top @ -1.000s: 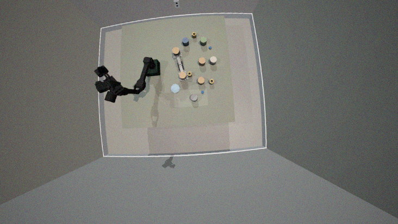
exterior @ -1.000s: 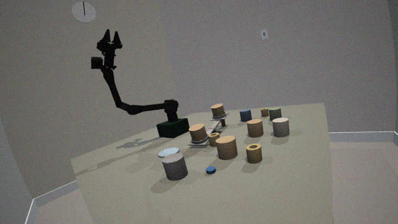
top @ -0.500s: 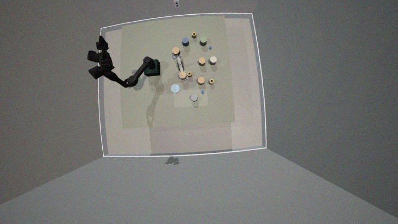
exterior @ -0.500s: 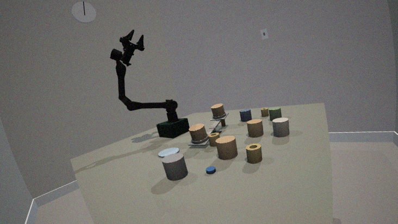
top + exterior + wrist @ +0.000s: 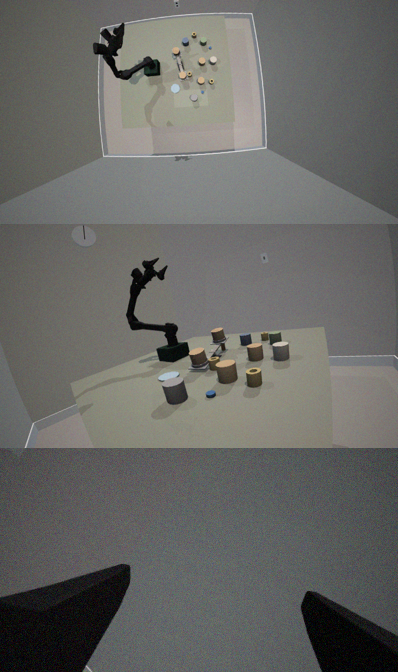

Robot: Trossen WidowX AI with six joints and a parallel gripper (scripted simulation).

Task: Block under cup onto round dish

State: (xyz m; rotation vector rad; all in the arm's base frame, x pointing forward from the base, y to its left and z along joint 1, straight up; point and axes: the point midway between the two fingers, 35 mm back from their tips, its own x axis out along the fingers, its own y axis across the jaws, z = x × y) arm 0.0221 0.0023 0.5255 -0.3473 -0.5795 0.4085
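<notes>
Now: the grey block 27 cm ahead of my gripper tip, 14 cm to the right of it and 59 cm below it. From my gripper tip the other things lie so: balance (24 cm ahead, 1 cm to the right, 59 cm below); pale blue round dish (17 cm ahead, 26 cm to the right, 62 cm below); grey cylinder (36 cm ahead, 39 cm to the right, 59 cm below).
</notes>
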